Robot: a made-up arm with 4 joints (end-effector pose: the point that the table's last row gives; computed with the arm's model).
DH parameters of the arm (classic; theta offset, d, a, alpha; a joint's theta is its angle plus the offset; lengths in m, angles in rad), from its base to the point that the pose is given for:
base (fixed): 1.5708 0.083 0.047 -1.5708
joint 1: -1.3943 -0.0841 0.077 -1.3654
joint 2: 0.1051 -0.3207 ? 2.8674
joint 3: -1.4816 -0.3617 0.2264 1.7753
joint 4: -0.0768 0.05 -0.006 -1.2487
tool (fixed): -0.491 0.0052 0 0
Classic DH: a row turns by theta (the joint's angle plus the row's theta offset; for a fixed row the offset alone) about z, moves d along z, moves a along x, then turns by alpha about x.
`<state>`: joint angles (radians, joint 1 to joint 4).
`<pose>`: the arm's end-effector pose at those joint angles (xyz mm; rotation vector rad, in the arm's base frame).
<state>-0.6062 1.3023 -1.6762 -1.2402</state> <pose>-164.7 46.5 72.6 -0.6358 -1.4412 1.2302</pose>
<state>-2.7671 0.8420 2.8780 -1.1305</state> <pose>54.6 -132.0 -45.9 2.0005 -1.8161 0.4001</pose>
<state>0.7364 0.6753 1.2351 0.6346</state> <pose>340.2 132.5 70.2 1.1910 -0.2472 0.0482</pose>
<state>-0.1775 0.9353 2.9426 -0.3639</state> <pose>53.8 131.9 279.3 0.7748 -0.3288 1.6531</pose>
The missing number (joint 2, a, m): -0.0265
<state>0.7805 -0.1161 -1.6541 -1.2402</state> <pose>126.9 -67.8 -64.6 1.6738 1.6369 -1.3862</pose>
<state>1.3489 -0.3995 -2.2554 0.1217</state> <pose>62.7 -62.1 2.6 0.6054 -0.3594 -2.3314</pose>
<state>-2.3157 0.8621 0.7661 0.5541</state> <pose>324.7 103.2 162.4 -2.0978 -0.7017 0.2795</pose>
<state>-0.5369 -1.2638 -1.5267 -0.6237</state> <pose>337.2 114.9 157.3 2.2613 1.4684 0.4963</pose>
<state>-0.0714 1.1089 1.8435 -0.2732</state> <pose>283.4 136.9 155.3 1.3787 0.4821 0.6332</pose>
